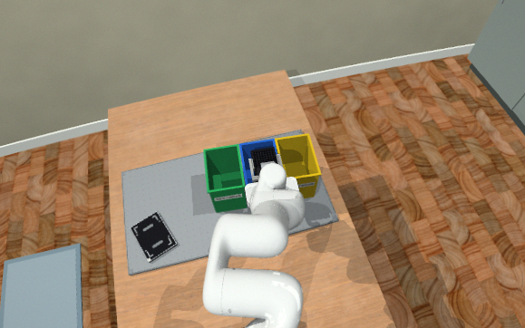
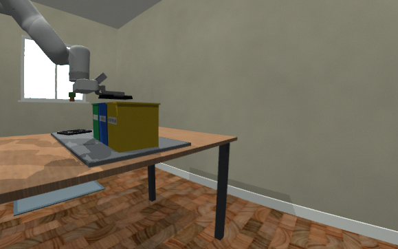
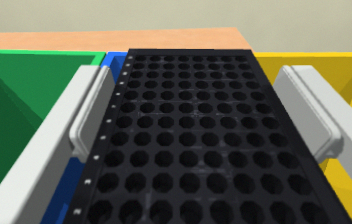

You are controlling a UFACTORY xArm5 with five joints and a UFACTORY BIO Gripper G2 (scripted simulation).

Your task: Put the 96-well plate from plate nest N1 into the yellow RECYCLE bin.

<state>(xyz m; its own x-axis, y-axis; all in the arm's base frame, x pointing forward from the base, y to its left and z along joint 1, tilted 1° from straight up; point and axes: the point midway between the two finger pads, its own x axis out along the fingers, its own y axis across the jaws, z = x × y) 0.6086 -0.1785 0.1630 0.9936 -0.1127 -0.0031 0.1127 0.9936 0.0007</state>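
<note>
My gripper is now 20 mm short of the yellow recycle bin, 120 mm to the left of it and 130 mm above it. Also, from my hand: blue bin: 30 mm ahead, 10 mm to the left, 130 mm below; black 96-well plate: 10 mm below; green bin: 50 mm ahead, 140 mm to the left, 130 mm below.
</note>
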